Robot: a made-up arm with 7 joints. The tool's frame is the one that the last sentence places.
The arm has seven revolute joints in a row. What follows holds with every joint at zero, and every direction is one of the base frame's. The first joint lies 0.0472 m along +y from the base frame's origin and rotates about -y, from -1.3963 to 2 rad. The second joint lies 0.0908 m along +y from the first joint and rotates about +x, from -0.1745 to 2 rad. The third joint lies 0.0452 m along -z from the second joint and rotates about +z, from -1.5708 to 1.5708 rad. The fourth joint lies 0.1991 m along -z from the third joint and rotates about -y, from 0 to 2.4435 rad. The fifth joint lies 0.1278 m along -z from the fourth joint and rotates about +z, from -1.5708 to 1.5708 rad. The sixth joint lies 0.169 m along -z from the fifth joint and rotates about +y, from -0.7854 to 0.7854 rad. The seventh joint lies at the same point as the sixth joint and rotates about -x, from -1.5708 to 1.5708 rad. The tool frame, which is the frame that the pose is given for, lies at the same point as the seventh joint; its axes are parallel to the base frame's.
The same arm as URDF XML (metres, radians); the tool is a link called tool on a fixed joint. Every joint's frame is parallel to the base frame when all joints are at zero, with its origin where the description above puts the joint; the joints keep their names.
<robot name="arm">
<link name="base_link"/>
<link name="link1"/>
<link name="link2"/>
<link name="link3"/>
<link name="link4"/>
<link name="link5"/>
<link name="link6"/>
<link name="link7"/>
<link name="tool"/>
<joint name="joint 1" type="revolute"><parent link="base_link"/><child link="link1"/><origin xyz="0.0000 0.0472 0.0000" rpy="0.0000 0.0000 0.0000"/><axis xyz="0 -1 0"/><limit lower="-1.3963" upper="2.0000"/></joint>
<joint name="joint 2" type="revolute"><parent link="link1"/><child link="link2"/><origin xyz="0.0000 0.0908 0.0000" rpy="0.0000 0.0000 0.0000"/><axis xyz="1 0 0"/><limit lower="-0.1745" upper="2.0000"/></joint>
<joint name="joint 3" type="revolute"><parent link="link2"/><child link="link3"/><origin xyz="0.0000 0.0000 -0.0452" rpy="0.0000 0.0000 0.0000"/><axis xyz="0 0 1"/><limit lower="-1.5708" upper="1.5708"/></joint>
<joint name="joint 4" type="revolute"><parent link="link3"/><child link="link4"/><origin xyz="0.0000 0.0000 -0.1991" rpy="0.0000 0.0000 0.0000"/><axis xyz="0 -1 0"/><limit lower="0.0000" upper="2.4435"/></joint>
<joint name="joint 5" type="revolute"><parent link="link4"/><child link="link5"/><origin xyz="0.0000 0.0000 -0.1278" rpy="0.0000 0.0000 0.0000"/><axis xyz="0 0 1"/><limit lower="-1.5708" upper="1.5708"/></joint>
<joint name="joint 6" type="revolute"><parent link="link5"/><child link="link6"/><origin xyz="0.0000 0.0000 -0.1690" rpy="0.0000 0.0000 0.0000"/><axis xyz="0 1 0"/><limit lower="-0.7854" upper="0.7854"/></joint>
<joint name="joint 7" type="revolute"><parent link="link6"/><child link="link7"/><origin xyz="0.0000 0.0000 0.0000" rpy="0.0000 0.0000 0.0000"/><axis xyz="-1 0 0"/><limit lower="-1.5708" upper="1.5708"/></joint>
<joint name="tool_joint" type="fixed"><parent link="link7"/><child link="tool"/><origin xyz="0.0000 0.0000 0.0000" rpy="0.0000 0.0000 0.0000"/></joint>
</robot>

